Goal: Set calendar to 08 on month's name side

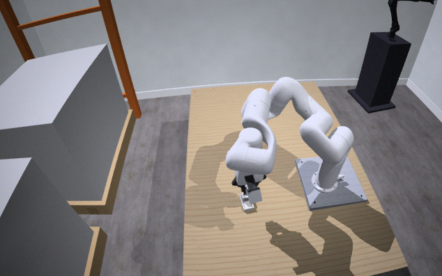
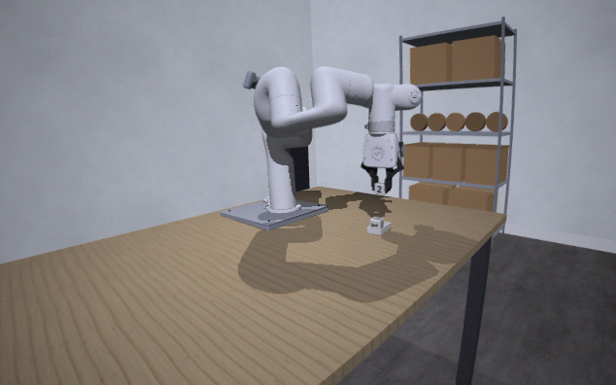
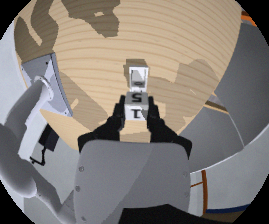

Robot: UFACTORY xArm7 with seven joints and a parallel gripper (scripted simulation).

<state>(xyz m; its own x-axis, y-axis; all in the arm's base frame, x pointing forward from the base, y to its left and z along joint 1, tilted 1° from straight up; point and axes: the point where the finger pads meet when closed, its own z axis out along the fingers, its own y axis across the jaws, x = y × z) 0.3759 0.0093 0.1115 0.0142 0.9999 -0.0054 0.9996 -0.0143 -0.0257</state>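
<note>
My gripper is now 20 mm to the left of the white tray and 130 mm above it. From my hand the other things lie so: white digit cube (10 mm below).
</note>
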